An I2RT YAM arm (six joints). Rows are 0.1 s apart.
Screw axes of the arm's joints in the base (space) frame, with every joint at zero. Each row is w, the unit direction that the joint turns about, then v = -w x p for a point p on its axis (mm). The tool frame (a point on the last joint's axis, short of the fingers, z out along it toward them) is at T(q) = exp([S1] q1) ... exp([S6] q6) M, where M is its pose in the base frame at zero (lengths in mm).
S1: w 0 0 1 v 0 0 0
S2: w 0 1 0 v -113.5 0 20
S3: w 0 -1 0 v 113.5 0 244
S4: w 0 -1 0 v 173.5 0 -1
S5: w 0 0 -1 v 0 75 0
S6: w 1 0 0 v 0 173.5 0
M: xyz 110.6 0 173.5 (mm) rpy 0 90 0 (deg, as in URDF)
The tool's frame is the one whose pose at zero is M.
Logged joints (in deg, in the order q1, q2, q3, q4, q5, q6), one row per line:
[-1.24 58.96 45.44 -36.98 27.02 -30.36]
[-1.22 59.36 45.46 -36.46 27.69 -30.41]
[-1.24 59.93 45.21 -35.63 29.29 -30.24]
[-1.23 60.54 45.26 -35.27 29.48 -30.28]
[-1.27 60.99 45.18 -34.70 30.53 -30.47]
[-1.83 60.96 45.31 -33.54 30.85 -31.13]
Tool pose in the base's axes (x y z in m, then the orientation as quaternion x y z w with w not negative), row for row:
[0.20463 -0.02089 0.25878 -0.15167 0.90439 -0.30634 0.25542]
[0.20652 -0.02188 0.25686 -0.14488 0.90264 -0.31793 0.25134]
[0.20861 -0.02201 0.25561 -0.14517 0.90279 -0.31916 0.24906]
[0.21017 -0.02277 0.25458 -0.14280 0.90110 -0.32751 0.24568]
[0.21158 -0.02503 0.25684 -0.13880 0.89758 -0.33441 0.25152]
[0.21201 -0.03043 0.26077 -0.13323 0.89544 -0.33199 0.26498]
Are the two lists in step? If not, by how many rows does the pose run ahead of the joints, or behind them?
The pose runs 1 row ahead of the joints: the pose in row i belongs to the joints in row i + 1.
